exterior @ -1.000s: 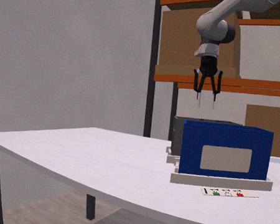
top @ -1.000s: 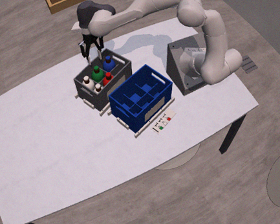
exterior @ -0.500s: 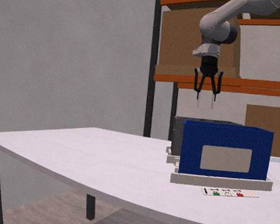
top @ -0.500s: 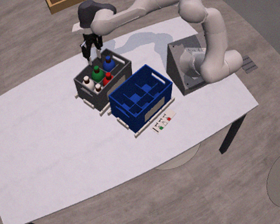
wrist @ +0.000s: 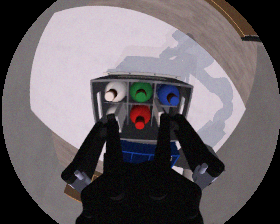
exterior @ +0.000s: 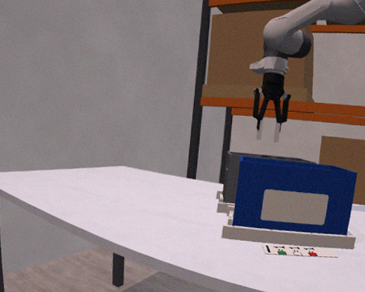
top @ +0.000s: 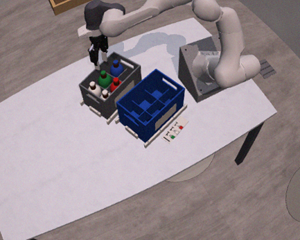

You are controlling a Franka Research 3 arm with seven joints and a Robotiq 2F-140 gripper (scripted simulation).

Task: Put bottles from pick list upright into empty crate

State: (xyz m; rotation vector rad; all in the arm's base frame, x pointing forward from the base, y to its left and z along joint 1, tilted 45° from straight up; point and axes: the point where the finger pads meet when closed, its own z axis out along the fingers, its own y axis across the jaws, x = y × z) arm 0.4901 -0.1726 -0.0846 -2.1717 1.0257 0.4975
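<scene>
Now: hand 17 cm above the green bottle. Round my hand: blue bottle (8 cm behind, 4 cm to the right, 17 cm below); then grey crate (2 cm behind, 4 cm to the left, 17 cm below); then red bottle (5 cm behind, 7 cm to the left, 17 cm below).
</scene>
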